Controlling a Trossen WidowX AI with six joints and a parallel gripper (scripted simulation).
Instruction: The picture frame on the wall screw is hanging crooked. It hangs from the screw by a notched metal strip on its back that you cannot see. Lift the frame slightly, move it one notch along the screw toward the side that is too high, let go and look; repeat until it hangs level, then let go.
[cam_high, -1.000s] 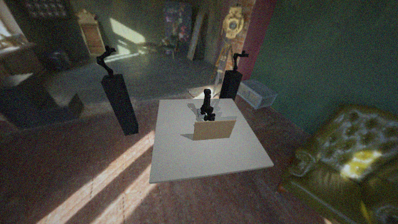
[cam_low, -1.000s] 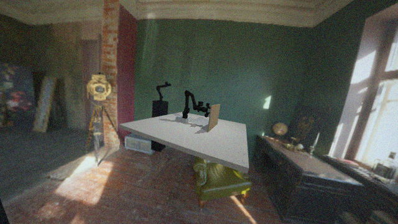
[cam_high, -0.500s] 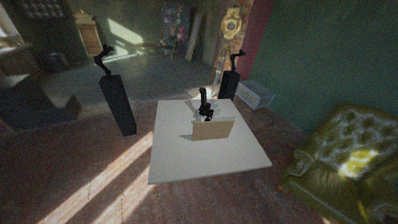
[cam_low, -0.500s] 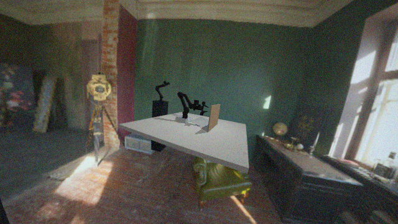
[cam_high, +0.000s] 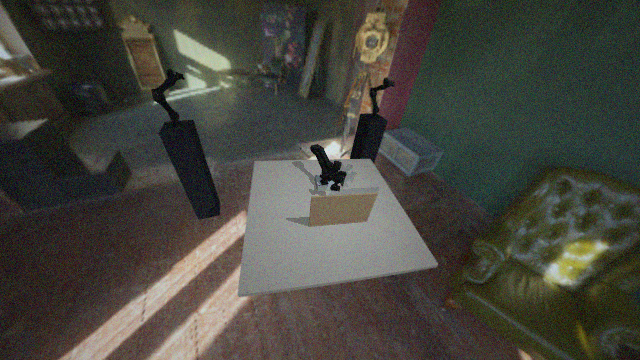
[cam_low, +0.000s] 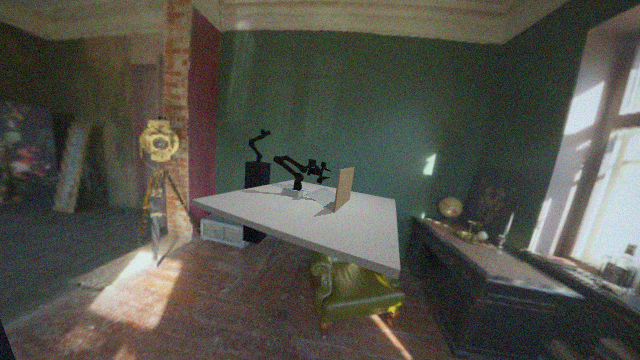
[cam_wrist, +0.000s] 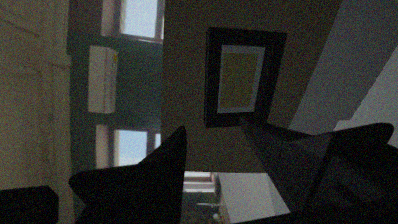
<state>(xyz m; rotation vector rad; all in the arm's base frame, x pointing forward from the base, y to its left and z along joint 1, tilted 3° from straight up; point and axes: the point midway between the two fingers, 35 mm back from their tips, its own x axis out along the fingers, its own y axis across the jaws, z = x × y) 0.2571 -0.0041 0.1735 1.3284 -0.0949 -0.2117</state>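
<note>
The picture frame lies 120 mm ahead of my gripper tip, 70 mm below it and 50 mm to the right of it. Also, from my gripper tip: tan wall panel (130 mm ahead, 80 mm below, 40 mm to the right).
</note>
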